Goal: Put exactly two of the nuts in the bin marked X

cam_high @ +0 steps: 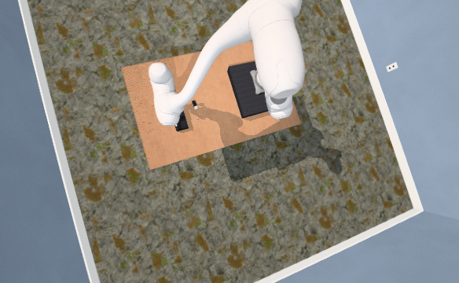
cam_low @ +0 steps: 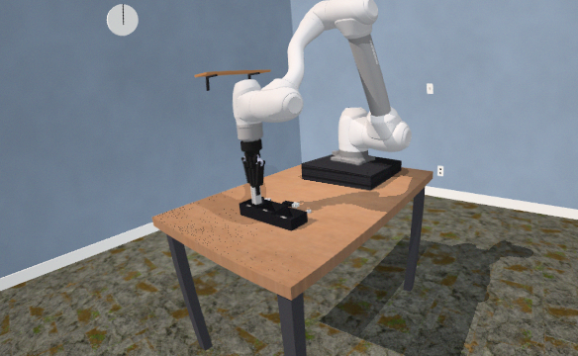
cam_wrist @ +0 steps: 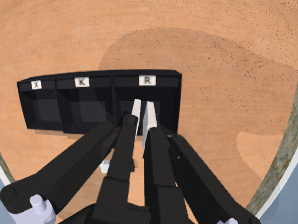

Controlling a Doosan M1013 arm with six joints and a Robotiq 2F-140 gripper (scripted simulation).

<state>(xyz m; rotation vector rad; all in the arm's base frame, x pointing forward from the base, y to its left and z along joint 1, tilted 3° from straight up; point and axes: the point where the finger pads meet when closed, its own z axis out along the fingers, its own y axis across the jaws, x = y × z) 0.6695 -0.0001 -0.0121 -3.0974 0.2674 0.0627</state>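
The black bin row is 80 mm to the left of my hand and 50 mm below it. The rest, counted from my hand: white piece (120 mm behind, 70 mm to the right, 70 mm below); then pale nut (110 mm behind, 150 mm to the left, 70 mm below).
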